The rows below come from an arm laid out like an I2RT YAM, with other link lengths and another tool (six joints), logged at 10 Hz.
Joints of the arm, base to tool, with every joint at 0 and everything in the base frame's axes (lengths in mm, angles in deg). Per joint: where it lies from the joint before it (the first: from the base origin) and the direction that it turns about. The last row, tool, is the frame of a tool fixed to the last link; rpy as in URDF.
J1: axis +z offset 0 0 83.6
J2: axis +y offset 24 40.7 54.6
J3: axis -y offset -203.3 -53 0
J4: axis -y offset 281.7 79.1 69
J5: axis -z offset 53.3 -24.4 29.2
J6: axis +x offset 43.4 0 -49.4
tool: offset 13 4 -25 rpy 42.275 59.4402 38.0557
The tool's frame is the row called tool.
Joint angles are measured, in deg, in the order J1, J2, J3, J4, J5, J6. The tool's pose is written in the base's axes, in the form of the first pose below.
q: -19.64, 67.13, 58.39, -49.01, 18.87, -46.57
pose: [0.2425, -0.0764, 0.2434, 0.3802, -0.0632, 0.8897, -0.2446]
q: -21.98, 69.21, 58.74, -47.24, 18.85, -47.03
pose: [0.2462, -0.0892, 0.2375, 0.3745, -0.0489, 0.8909, -0.2522]
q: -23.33, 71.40, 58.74, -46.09, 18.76, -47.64
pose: [0.2495, -0.0974, 0.2288, 0.3632, -0.0444, 0.8958, -0.2523]
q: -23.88, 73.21, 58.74, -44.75, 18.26, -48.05
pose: [0.2537, -0.1018, 0.2213, 0.3599, -0.0443, 0.8982, -0.2485]
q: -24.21, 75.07, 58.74, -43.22, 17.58, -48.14
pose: [0.2585, -0.1051, 0.2133, 0.3595, -0.0432, 0.8999, -0.2431]
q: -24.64, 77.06, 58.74, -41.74, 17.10, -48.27
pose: [0.2627, -0.1089, 0.2046, 0.3567, -0.0416, 0.9022, -0.2389]
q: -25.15, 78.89, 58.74, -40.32, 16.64, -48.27
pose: [0.2663, -0.1130, 0.1964, 0.3547, -0.0382, 0.9040, -0.2355]
